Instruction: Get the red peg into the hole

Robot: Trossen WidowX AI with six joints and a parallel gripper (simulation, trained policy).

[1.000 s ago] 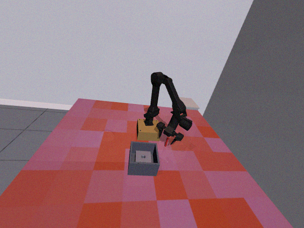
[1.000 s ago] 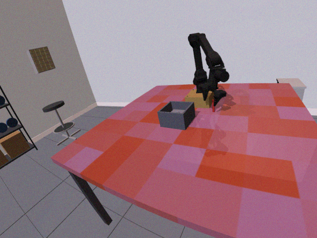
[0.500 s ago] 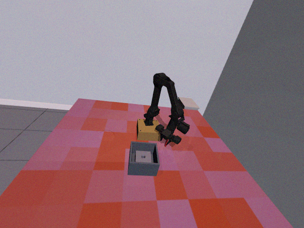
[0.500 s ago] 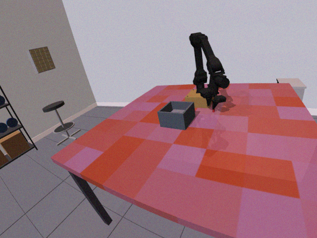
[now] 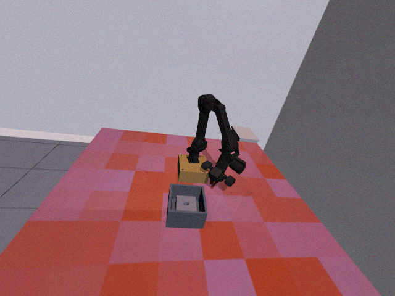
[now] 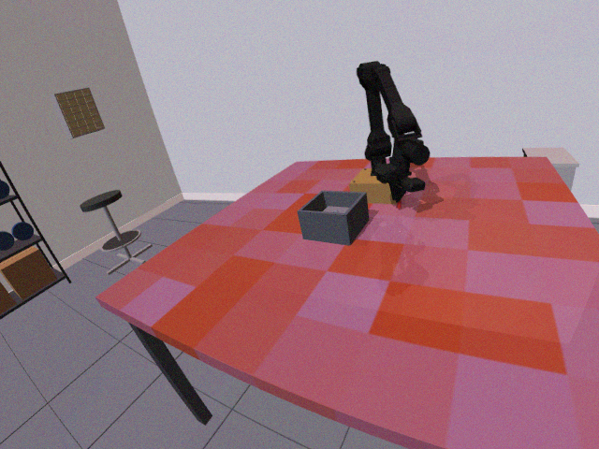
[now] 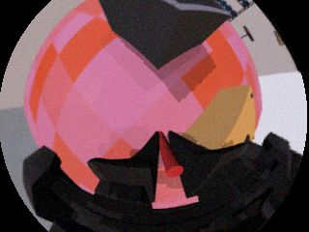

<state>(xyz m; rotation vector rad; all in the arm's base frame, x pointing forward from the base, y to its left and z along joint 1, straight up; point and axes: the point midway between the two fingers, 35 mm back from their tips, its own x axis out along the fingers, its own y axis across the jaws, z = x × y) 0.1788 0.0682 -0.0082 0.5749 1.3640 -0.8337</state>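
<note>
Now: the grey plate 18 cm to the right of my gripper tip, 12 cm ahead of it and 1 cm above it. The rest, counted from my gripper tip: grey box: 18 cm to the right, 12 cm ahead, 1 cm below; red peg: 1 cm to the left, 1 cm behind, 1 cm above.
</note>
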